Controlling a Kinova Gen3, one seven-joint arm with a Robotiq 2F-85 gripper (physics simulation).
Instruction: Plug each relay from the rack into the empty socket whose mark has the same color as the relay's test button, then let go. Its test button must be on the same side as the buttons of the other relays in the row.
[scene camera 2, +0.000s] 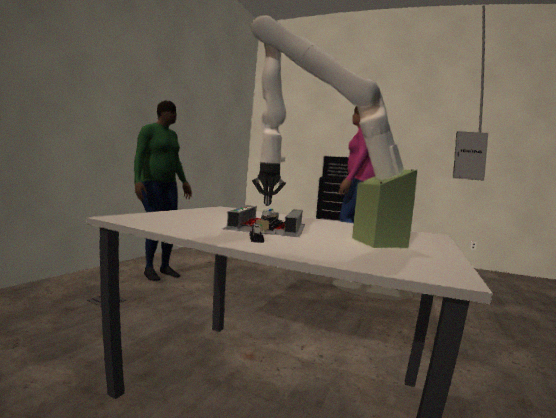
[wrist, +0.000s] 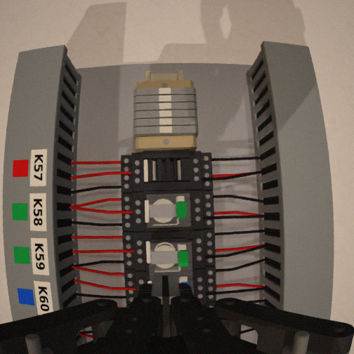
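Seen in the pictures: gripper, fingertip midpoint: (scene camera 2: 267, 205); arm's base, link origin: (scene camera 2: 389, 175).
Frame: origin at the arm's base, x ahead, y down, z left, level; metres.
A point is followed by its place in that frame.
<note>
My gripper (scene camera 2: 268, 202) @[y 0.148, x 0.406, z 0.139 m] (wrist: 164, 290) is shut and empty, above the socket row. In the wrist view its fingers cover most of the K60 place, where a sliver of blue shows. The K57 socket (wrist: 164, 170), beside the red mark (wrist: 20, 168), is empty. The K58 relay (wrist: 162, 211) and the K59 relay (wrist: 164, 255) sit in the row with green test buttons on the right, matching their green marks. The blue mark (wrist: 26, 296) stands by K60. Places beyond K60 are hidden in the wrist view. A small black rack (scene camera 2: 257, 239) @[y 0.228, x 0.254, z 0.358 m] with a pale relay stands on the table before the panel.
Grey wire ducts (wrist: 40, 115) (wrist: 303, 150) flank the row, with red and black wires between. A terminal block (wrist: 165, 112) stands beyond K57. The panel lies on the white table (scene camera 2: 320, 255) @[y 0.232, x 0.041, z 0.347 m]. The green arm pedestal (scene camera 2: 380, 215) @[y 0.130, x -0.019, z 0.101 m] stands right. Two people stand behind the table.
</note>
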